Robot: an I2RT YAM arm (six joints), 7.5 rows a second.
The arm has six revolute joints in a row. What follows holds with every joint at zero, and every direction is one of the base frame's. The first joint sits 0.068 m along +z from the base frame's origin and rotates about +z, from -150 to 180 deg. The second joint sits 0.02 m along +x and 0.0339 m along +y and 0.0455 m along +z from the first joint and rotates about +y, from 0 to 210 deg. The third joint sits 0.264 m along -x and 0.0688 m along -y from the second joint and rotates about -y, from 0 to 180 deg. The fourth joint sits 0.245 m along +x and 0.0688 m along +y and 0.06 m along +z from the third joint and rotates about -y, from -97 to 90 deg. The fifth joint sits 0.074 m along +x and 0.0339 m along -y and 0.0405 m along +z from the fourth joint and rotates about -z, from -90 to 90 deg. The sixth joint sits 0.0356 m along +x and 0.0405 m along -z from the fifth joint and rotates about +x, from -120 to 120 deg. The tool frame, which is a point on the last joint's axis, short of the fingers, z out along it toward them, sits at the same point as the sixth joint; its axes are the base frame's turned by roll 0, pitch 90 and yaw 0 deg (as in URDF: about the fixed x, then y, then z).
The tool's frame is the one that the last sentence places.
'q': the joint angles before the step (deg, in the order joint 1, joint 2, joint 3, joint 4, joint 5, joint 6). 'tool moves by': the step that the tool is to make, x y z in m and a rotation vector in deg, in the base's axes. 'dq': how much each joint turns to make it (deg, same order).
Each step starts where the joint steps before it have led.
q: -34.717 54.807 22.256 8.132 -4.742 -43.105
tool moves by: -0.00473 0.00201 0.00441 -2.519 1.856 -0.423
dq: 0.001 -2.253 0.382 -2.907 1.686 -2.675
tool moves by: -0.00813 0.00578 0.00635 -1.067 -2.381 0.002
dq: 0.001 -4.443 -0.955 -0.899 -0.191 0.440
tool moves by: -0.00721 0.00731 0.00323 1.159 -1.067 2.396
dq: 0.064 -3.941 -0.404 -3.273 -2.747 0.576
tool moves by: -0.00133 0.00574 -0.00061 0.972 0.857 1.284
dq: 1.254 -1.330 0.045 -2.599 -0.153 0.291
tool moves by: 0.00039 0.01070 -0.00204 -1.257 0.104 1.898
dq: 3.434 -1.978 -1.095 -0.351 1.852 -0.443
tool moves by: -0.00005 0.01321 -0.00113 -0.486 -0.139 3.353
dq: 4.135 -2.403 -0.851 -1.204 0.862 -0.040
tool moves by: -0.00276 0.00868 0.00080 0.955 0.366 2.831
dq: 2.176 -2.233 0.092 -3.030 -0.879 0.409
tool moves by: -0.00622 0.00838 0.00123 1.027 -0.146 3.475
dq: 1.435 -3.424 -0.101 -3.576 -2.270 0.126
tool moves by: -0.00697 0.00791 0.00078 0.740 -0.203 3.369
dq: 1.363 -3.584 -0.168 -3.511 -2.144 -0.090
